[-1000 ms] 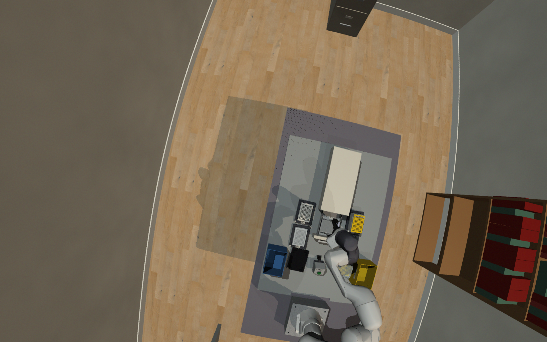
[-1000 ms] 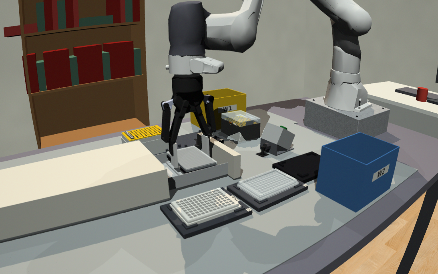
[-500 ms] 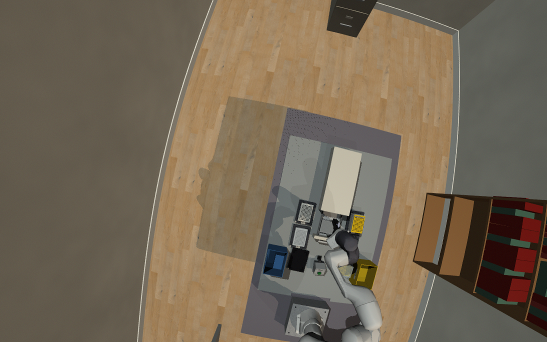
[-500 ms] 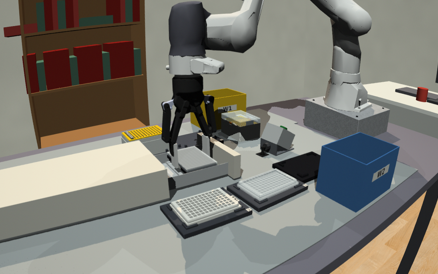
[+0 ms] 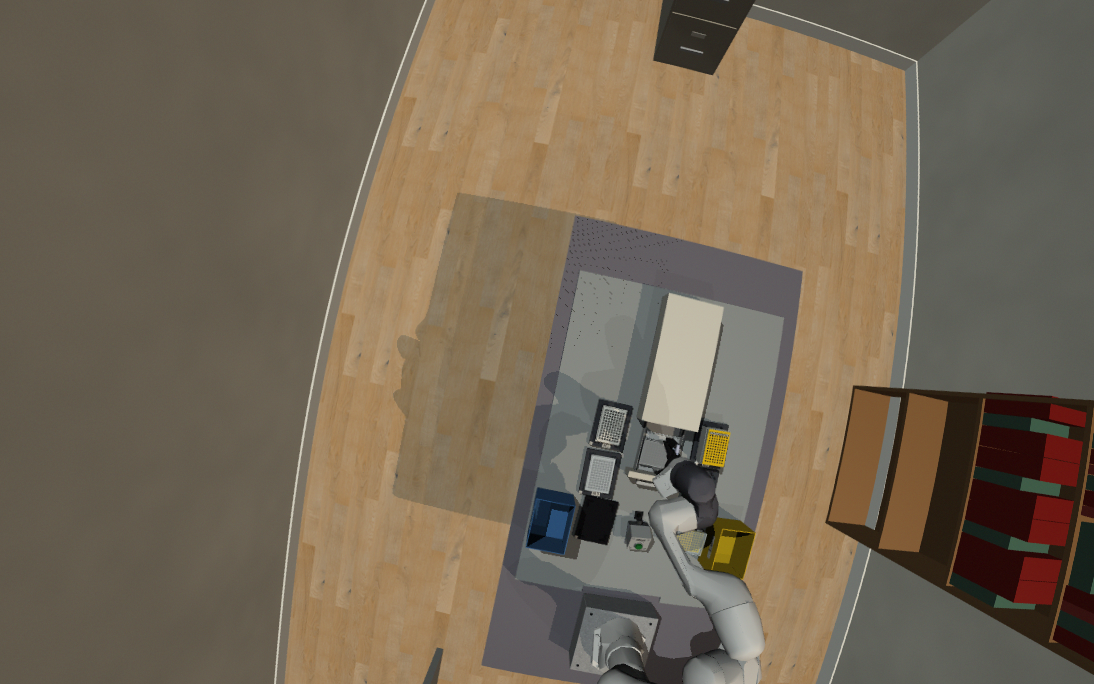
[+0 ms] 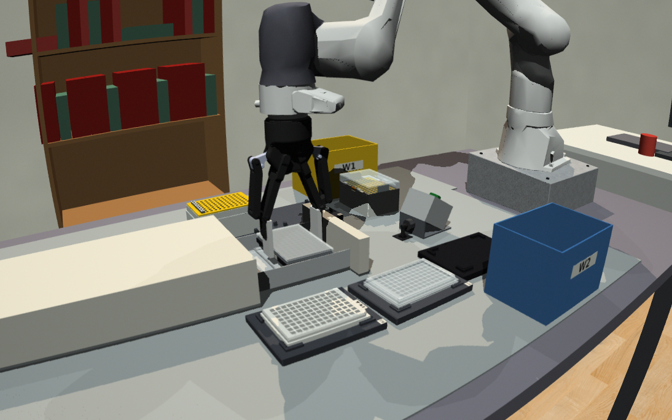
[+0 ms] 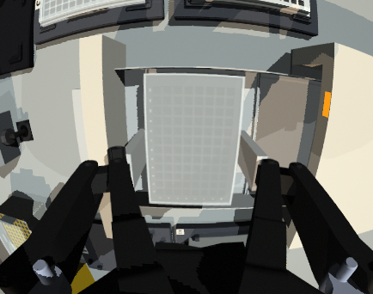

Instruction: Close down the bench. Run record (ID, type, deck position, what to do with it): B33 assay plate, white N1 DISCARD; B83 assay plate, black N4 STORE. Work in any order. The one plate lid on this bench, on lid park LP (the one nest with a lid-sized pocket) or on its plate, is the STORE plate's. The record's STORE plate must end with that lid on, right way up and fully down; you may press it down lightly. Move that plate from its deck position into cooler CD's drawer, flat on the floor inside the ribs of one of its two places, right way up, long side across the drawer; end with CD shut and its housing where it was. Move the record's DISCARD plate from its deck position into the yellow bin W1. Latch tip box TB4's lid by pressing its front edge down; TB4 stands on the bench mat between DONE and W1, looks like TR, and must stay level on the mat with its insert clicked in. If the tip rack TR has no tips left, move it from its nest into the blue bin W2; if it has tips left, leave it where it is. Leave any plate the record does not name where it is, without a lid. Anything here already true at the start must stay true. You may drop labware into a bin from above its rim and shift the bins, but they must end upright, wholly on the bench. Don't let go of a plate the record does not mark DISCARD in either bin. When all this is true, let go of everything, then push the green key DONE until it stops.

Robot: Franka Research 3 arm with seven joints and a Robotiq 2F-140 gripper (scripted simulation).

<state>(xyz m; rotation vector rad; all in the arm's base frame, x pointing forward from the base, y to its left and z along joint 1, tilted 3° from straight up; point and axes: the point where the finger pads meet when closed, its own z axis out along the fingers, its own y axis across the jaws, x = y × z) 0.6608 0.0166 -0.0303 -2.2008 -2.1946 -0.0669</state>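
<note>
My gripper is now 4 cm short of the cooler drawer and 3 cm above it. Round my hand: cooler CD (18 cm ahead, 3 cm below); black plate (2 cm below); clear plate lid (1 cm below).
</note>
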